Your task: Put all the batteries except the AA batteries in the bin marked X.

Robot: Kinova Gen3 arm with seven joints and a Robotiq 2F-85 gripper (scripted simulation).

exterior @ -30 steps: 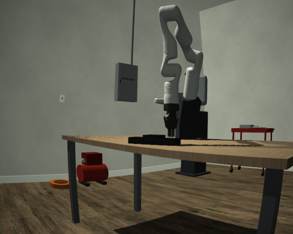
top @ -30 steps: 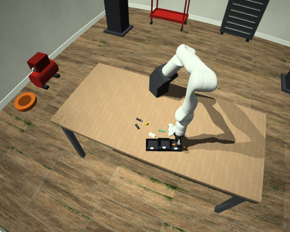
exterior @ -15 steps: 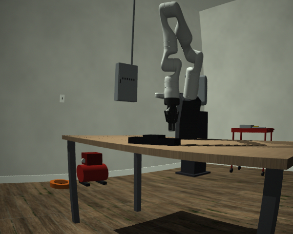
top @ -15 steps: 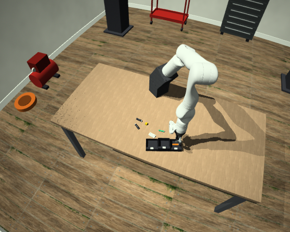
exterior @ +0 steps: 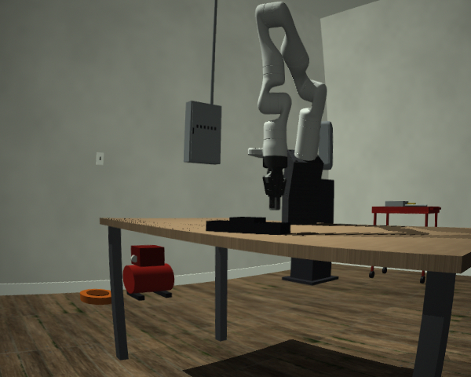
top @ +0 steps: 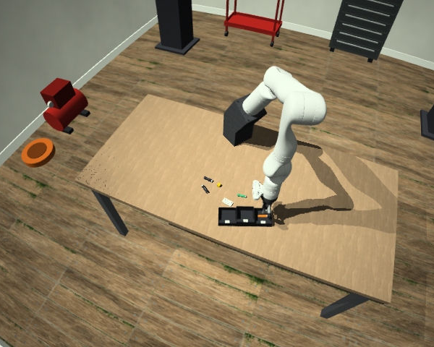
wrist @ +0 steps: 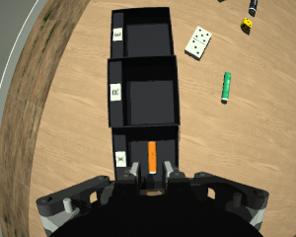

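My gripper is now 14 cm to the left of the green battery, 8 cm above it and 7 cm past it. Also, from my hand: orange battery: 8 cm below; yellow die: 26 cm to the right, 8 cm below, 8 cm behind; white domino: 18 cm to the right, 8 cm below, 1 cm behind.
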